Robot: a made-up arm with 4 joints. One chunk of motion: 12 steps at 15 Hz.
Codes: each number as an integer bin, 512 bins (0 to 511) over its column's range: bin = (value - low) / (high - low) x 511, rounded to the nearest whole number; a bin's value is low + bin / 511 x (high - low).
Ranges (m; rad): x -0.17..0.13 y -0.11..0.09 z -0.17..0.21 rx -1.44..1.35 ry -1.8..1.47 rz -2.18..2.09
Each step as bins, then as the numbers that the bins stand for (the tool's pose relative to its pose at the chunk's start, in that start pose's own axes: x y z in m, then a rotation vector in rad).
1 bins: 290 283 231 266 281 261
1 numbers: 0.0003 0.0008 0.0018 0.0123 -0.0018 0.0010
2 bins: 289 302 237 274 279 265
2 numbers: -0.0003 0.0082 0.0062 0.0560 -0.0146 0.0344
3 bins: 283 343 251 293 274 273
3 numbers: -0.0039 0.0242 0.0167 0.1597 -0.0466 0.1012
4 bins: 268 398 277 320 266 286
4 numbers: -0.0127 0.0458 0.0360 0.3072 -0.0978 0.2099
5 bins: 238 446 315 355 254 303
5 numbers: -0.0303 0.0646 0.0642 0.4983 -0.1746 0.3519
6 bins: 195 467 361 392 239 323
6 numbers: -0.0555 0.0728 0.0985 0.7003 -0.2706 0.5190
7 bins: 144 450 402 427 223 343
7 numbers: -0.0855 0.0661 0.1289 0.8914 -0.3730 0.6862
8 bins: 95 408 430 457 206 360
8 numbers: -0.1142 0.0497 0.1498 1.0552 -0.4818 0.8282
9 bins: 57 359 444 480 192 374
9 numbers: -0.1365 0.0305 0.1602 1.1807 -0.5714 0.9452
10 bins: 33 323 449 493 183 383
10 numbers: -0.1506 0.0164 0.1639 1.2517 -0.6289 1.0204
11 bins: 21 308 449 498 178 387
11 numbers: -0.1577 0.0105 0.1639 1.2790 -0.6609 1.0538
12 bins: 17 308 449 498 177 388
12 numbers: -0.1600 0.0105 0.1639 1.2790 -0.6673 1.0622
